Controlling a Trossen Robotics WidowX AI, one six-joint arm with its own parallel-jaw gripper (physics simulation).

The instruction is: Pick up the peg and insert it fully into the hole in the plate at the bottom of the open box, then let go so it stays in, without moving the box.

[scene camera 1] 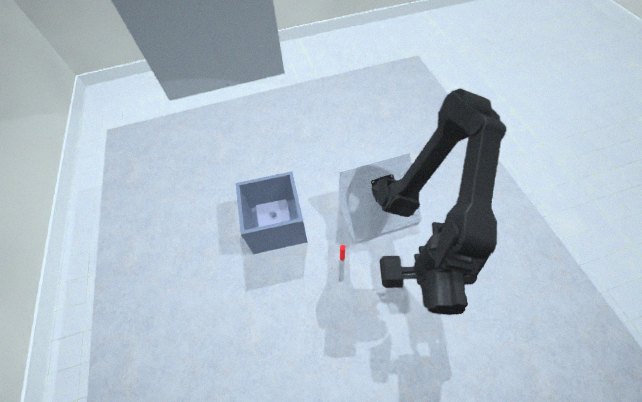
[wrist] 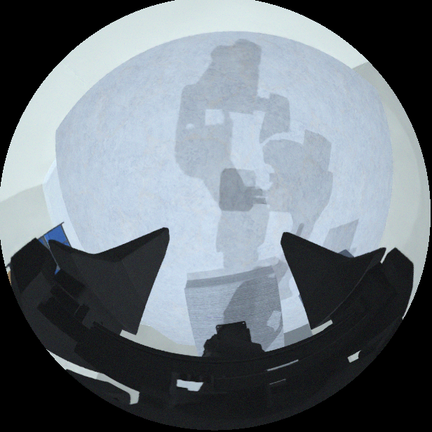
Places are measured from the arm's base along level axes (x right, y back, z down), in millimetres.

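Pixels of known places: gripper, between the fingertips: [scene camera 1: 417, 281]; arm's base, origin of its link: [scene camera 1: 384, 188].
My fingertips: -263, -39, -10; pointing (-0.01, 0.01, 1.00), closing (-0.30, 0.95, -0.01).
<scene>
Ahead of a thing's pixels: the offset from my fingertips to its middle, as dx, dy, dz. Level surfaces: height alone.
A small red peg {+154, -124, +86} [scene camera 1: 342, 252] stands upright on the grey mat in the scene view, right of the open box. It does not show in the wrist view. The blue-grey open box {+321, -273, +57} [scene camera 1: 278, 237] stands to its left. A pale plate {+321, -273, +92} [scene camera 1: 264, 209] with a dark hole near its middle lies at the bottom of the box. My gripper [wrist: 227, 236] is open and empty; its two black fingers stand wide apart above the mat. In the scene view the hand is right of the peg and apart from it, with its fingertips hard to make out.
The arm's base stands on a grey square slab [scene camera 1: 360, 220] behind and right of the peg. A large grey block [scene camera 1: 215, 45] is at the top of the scene view. The grey mat {dz +126} [scene camera 1: 165, 320] carries the arm's shadows. A blue panel [wrist: 55, 235] shows at the left of the wrist view.
</scene>
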